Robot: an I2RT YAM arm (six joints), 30 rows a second.
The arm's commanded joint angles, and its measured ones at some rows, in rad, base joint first. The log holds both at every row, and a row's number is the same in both.
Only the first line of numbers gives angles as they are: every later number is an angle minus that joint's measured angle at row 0.
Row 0, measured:
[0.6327 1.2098 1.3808 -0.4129 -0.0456 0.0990]
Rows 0 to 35, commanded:
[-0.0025 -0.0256 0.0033 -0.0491 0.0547 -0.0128]
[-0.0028 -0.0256 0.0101 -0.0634 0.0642 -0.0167]
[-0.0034 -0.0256 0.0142 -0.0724 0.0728 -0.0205]
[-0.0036 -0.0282 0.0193 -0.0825 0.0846 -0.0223]
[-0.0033 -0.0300 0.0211 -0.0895 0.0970 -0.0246]
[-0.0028 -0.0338 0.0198 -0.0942 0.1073 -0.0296]
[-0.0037 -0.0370 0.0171 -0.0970 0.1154 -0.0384]
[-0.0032 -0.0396 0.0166 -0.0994 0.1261 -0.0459]
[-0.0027 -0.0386 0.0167 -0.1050 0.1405 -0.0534]
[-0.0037 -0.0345 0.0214 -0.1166 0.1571 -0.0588]
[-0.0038 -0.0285 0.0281 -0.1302 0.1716 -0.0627]
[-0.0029 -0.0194 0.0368 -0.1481 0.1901 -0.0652]
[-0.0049 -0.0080 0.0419 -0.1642 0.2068 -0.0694]
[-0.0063 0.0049 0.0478 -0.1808 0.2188 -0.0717]
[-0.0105 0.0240 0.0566 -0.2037 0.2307 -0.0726]
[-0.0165 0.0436 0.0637 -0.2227 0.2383 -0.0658]
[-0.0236 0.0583 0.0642 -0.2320 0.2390 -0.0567]
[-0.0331 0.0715 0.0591 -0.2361 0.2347 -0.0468]
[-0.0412 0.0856 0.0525 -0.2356 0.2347 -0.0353]
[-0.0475 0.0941 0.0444 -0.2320 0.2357 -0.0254]
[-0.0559 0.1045 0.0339 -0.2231 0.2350 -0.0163]
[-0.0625 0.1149 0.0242 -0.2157 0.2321 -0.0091]
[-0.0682 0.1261 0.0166 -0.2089 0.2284 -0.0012]
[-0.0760 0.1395 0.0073 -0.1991 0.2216 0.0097]
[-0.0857 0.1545 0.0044 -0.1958 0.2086 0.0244]
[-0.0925 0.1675 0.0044 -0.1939 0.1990 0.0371]
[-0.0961 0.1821 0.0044 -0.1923 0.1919 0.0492]
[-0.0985 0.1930 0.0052 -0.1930 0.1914 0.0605]
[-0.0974 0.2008 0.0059 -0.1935 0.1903 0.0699]
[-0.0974 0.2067 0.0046 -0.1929 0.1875 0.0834]
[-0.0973 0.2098 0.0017 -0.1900 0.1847 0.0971]
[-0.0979 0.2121 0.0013 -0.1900 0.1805 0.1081]
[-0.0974 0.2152 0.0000 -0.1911 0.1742 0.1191]
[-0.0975 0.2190 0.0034 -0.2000 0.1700 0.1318]
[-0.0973 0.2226 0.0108 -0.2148 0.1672 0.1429]
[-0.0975 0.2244 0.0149 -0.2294 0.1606 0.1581]
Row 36, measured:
[-0.0969 0.2224 0.0080 -0.2003 0.1824 0.0973]
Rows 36 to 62, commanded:
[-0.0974 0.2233 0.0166 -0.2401 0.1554 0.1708]
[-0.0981 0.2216 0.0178 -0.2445 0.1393 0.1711]
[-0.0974 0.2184 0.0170 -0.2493 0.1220 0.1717]
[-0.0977 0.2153 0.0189 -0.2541 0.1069 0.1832]
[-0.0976 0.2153 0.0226 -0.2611 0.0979 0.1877]
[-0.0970 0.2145 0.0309 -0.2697 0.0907 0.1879]
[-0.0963 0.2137 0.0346 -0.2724 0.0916 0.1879]
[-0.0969 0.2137 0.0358 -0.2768 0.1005 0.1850]
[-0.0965 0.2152 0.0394 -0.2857 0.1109 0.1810]
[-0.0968 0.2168 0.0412 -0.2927 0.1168 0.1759]
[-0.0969 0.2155 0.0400 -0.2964 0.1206 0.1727]
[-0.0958 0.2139 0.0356 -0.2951 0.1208 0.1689]
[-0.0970 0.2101 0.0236 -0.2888 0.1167 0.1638]
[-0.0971 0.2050 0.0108 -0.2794 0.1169 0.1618]
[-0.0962 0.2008 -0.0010 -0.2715 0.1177 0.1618]
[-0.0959 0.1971 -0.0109 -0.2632 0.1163 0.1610]
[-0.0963 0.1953 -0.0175 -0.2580 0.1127 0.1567]
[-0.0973 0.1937 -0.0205 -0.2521 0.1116 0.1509]
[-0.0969 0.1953 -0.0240 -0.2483 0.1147 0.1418]
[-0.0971 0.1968 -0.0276 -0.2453 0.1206 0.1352]
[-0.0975 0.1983 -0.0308 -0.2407 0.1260 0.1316]
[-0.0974 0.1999 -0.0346 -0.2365 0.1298 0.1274]
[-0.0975 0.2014 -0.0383 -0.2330 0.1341 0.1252]
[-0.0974 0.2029 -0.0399 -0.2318 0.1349 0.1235]
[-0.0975 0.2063 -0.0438 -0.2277 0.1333 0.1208]
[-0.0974 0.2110 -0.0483 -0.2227 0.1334 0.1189]
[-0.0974 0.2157 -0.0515 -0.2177 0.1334 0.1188]
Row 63, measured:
[-0.0969 0.2167 -0.0401 -0.2427 0.1175 0.1354]
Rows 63 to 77, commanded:
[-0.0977 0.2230 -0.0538 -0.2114 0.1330 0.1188]
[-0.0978 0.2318 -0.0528 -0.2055 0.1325 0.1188]
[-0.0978 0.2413 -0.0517 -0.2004 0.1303 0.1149]
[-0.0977 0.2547 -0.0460 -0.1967 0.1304 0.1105]
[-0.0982 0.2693 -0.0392 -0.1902 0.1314 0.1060]
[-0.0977 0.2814 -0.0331 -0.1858 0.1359 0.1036]
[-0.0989 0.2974 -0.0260 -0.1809 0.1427 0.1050]
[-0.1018 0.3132 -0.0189 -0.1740 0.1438 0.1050]
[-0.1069 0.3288 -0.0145 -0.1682 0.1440 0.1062]
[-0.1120 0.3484 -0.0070 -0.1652 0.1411 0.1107]
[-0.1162 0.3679 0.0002 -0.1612 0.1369 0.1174]
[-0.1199 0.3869 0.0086 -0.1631 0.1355 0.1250]
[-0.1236 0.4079 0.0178 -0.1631 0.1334 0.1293]
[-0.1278 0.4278 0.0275 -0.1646 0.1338 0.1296]
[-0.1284 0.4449 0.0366 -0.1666 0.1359 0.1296]
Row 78, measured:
[-0.1175 0.4117 -0.0084 -0.1812 0.1244 0.1183]
